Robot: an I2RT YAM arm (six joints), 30 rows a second.
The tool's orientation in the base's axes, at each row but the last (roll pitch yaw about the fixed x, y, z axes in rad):
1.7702 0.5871 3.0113
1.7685 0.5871 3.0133
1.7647 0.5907 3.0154
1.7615 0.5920 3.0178
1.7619 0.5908 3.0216
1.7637 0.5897 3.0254
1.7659 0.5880 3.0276
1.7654 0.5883 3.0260
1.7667 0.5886 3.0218
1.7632 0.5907 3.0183
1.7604 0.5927 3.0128
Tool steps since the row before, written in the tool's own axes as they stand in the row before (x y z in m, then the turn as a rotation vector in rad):
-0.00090 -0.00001 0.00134 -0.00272 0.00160 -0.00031
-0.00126 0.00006 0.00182 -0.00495 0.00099 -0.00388
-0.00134 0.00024 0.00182 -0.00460 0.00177 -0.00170
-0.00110 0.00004 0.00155 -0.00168 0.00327 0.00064
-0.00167 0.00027 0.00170 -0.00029 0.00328 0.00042
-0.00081 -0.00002 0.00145 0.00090 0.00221 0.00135
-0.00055 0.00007 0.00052 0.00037 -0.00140 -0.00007
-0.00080 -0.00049 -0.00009 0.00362 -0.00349 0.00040
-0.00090 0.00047 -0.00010 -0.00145 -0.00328 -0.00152
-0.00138 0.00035 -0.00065 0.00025 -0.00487 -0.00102
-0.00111 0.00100 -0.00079 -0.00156 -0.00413 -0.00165
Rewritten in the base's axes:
0.00106 0.00118 0.00027 0.00135 -0.00016 0.00286
0.00143 0.00163 0.00045 0.00267 -0.00398 0.00418
0.00140 0.00167 0.00065 0.00248 -0.00165 0.00428
0.00124 0.00139 0.00040 -0.00017 0.00128 0.00350
0.00161 0.00154 0.00088 -0.00137 0.00121 0.00277
0.00100 0.00131 0.00020 -0.00160 0.00195 0.00109
0.00053 0.00047 0.00028 0.00040 -0.00039 -0.00134
0.00090 -0.00029 0.00006 -0.00109 -0.00016 -0.00492
0.00048 -0.00006 0.00090 0.00255 -0.00245 -0.00162
0.00081 -0.00068 0.00116 0.00209 -0.00221 -0.00395
0.00021 -0.00062 0.00156 0.00305 -0.00281 -0.00223

